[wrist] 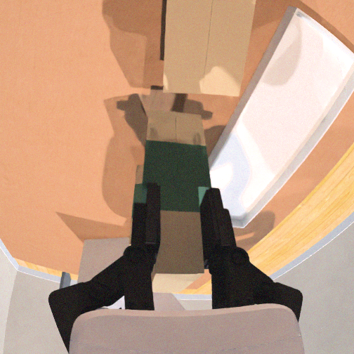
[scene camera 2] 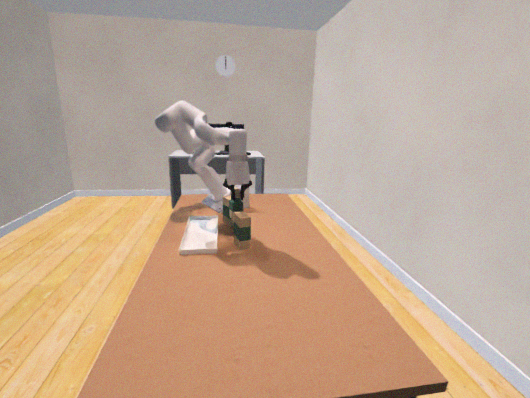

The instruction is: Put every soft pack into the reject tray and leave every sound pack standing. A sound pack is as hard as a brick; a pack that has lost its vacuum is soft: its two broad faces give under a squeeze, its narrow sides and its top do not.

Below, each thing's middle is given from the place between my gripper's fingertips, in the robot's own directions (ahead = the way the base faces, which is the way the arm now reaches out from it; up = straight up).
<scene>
Right now my hand is 3 cm past the white reject tray (scene camera 2: 201, 234), 17 cm to the left of it and 17 cm above it.
</scene>
